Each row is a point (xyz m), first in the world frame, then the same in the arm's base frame.
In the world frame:
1: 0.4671 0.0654 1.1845
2: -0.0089 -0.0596 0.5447
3: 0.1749 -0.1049 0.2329
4: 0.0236 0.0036 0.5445
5: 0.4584 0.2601 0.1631
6: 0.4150 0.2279 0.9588
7: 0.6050 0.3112 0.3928
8: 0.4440 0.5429 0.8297
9: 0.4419 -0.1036 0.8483
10: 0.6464 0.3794 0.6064
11: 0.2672 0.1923 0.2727
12: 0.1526 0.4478 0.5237
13: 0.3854 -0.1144 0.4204
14: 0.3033 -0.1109 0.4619
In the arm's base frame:
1: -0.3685 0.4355 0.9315
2: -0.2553 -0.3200 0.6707
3: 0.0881 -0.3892 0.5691
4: -0.2514 -0.2709 0.6194
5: 0.2226 -0.0780 0.2473
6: -0.3093 0.3365 0.6732
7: 0.1629 0.1787 0.3333
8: -0.3010 0.4136 0.3405
9: -0.1194 0.1537 0.9041
10: 0.0344 0.3593 0.3867
11: 0.0379 -0.1776 0.3430
12: -0.2811 -0.0072 0.2400
13: 0.1189 -0.1371 0.6918
14: 0.0333 -0.1694 0.7021

